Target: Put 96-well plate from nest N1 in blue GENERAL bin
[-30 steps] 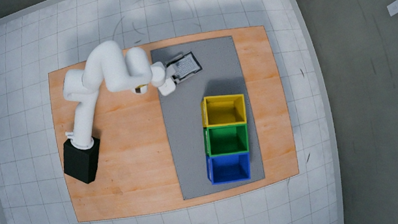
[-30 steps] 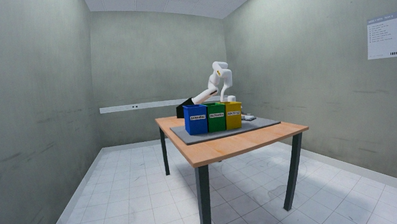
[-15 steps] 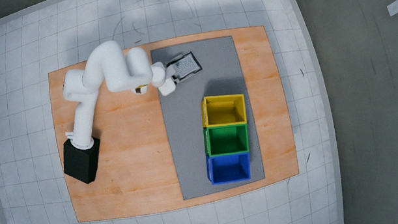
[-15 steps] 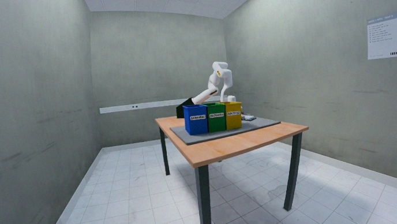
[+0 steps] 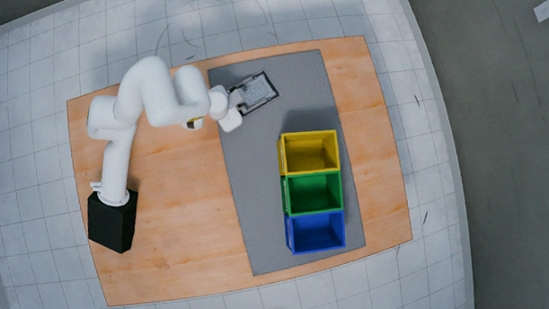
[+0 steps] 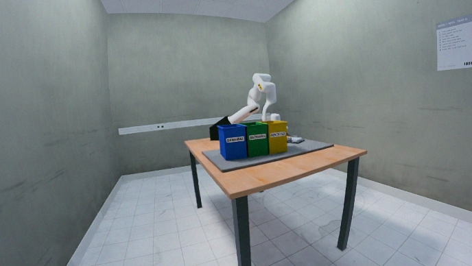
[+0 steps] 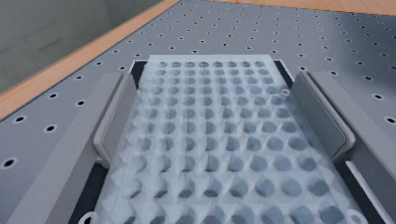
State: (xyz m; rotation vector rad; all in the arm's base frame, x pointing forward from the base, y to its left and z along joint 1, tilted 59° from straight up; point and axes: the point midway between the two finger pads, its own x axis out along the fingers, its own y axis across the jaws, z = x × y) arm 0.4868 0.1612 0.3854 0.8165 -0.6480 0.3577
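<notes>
Now: the clear 96-well plate 10 mm below my hand. From my hand the other things lie so: green bin (210 mm ahead, 350 mm to the right, 60 mm above); then black plate nest N1 (20 mm below); then yellow bin (190 mm ahead, 220 mm to the right, 60 mm above).
</notes>
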